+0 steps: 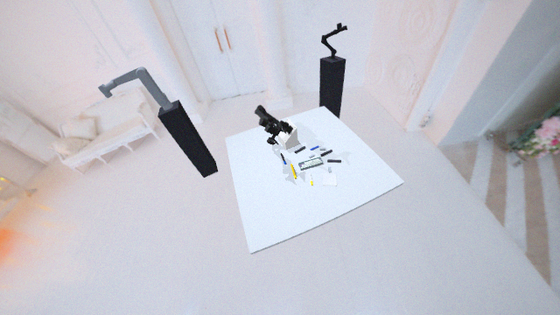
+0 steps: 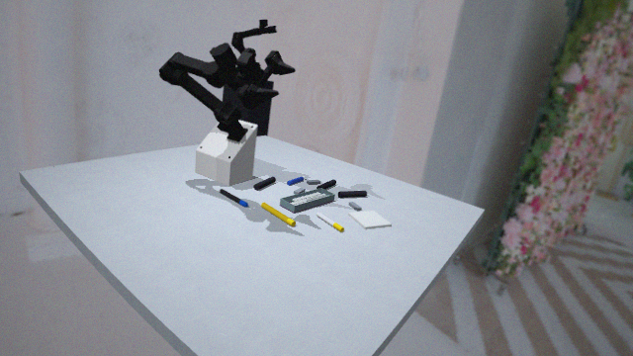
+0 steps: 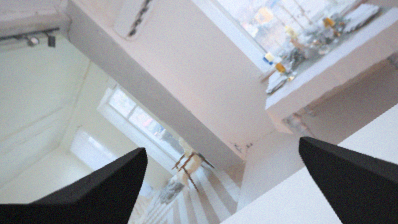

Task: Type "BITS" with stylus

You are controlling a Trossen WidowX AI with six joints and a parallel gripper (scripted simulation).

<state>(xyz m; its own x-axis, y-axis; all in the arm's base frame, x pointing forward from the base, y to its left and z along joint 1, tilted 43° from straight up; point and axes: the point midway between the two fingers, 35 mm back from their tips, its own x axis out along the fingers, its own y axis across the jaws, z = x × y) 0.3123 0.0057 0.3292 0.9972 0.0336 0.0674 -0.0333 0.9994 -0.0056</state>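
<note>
My gripper tip is now 420 mm above the blue stylus, 400 mm to the right of it and 150 mm past it. From my gripper tip the other things lie so: yellow marker (420 mm below, 60 mm to the left, 20 mm behind); then white pad (420 mm below, 270 mm to the left, 220 mm ahead); then yellow-tipped pen (420 mm below, 140 mm to the left, 140 mm ahead).
</note>
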